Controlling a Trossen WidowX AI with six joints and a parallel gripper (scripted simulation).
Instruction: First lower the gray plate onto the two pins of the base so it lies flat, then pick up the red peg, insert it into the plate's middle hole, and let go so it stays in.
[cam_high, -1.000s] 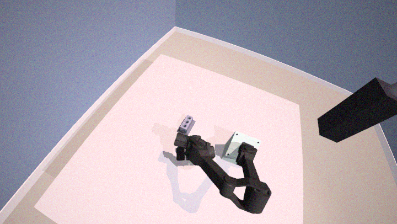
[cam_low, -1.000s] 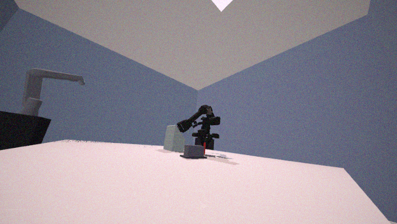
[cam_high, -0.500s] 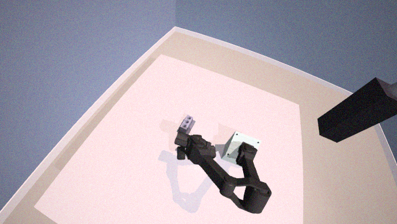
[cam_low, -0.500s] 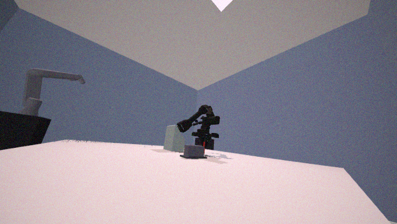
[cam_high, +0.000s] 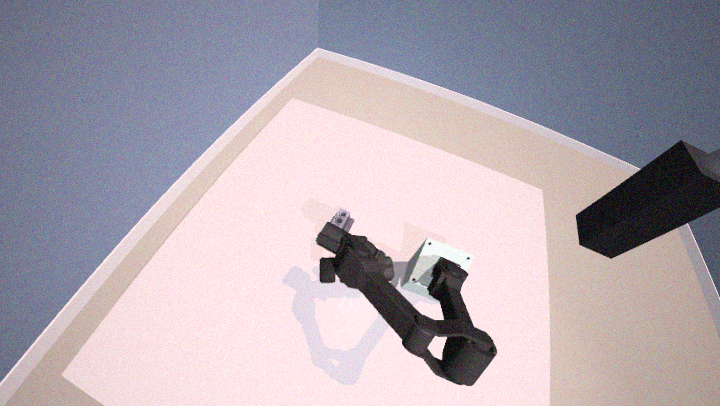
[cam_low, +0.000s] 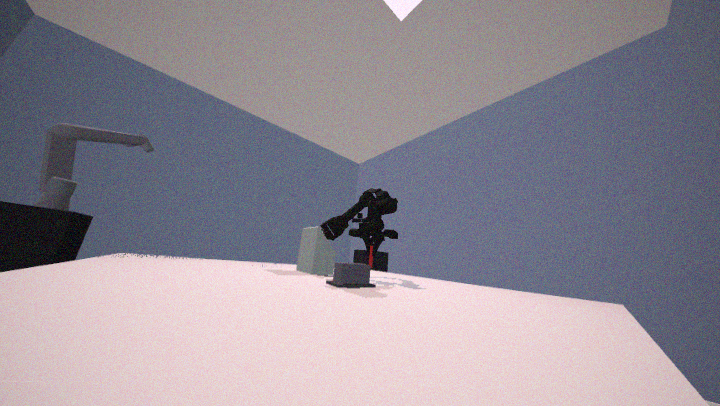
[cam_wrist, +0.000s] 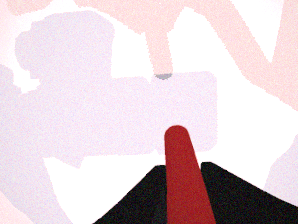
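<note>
Now: the gray plate 120 mm ahead of my gripper tip, 170 mm to the right of it and 40 mm below it. From my gripper tip the other things lie so: base: 120 mm ahead, 170 mm to the right, 80 mm below; red peg: right at my gripper tip.
</note>
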